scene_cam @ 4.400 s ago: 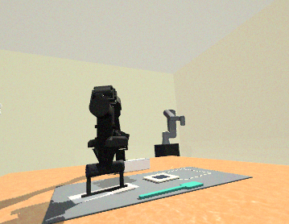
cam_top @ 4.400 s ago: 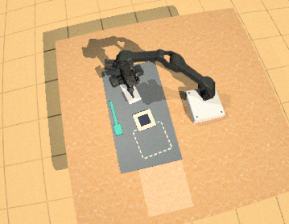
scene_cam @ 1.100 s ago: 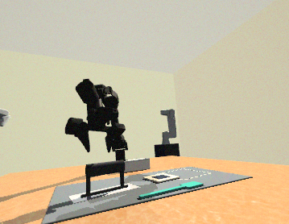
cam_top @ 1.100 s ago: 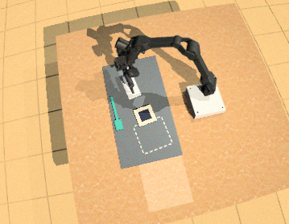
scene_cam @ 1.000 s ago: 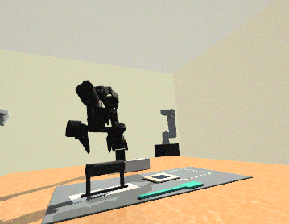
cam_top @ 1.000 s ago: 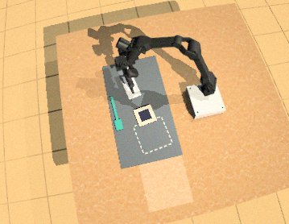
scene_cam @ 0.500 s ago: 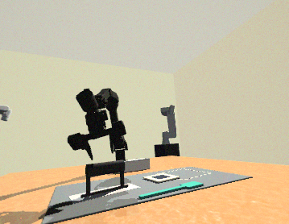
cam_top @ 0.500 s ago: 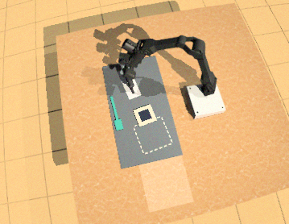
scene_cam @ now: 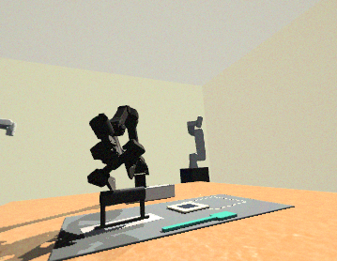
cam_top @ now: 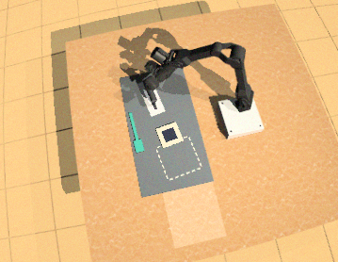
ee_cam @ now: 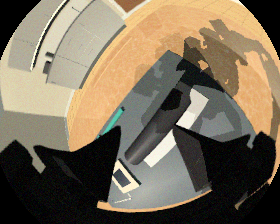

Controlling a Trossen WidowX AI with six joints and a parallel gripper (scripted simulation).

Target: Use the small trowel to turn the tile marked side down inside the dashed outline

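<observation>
Right now the small trowel is 6 cm below my gripper tip, 3 cm to the left of it and 1 cm behind it. From my gripper tip the other things lie so: teal flat tool: 18 cm to the left, 13 cm ahead, 9 cm below; tile: 23 cm to the left, 9 cm below, 3 cm behind; grey mat: 17 cm to the left, 12 cm below, 1 cm behind.
</observation>
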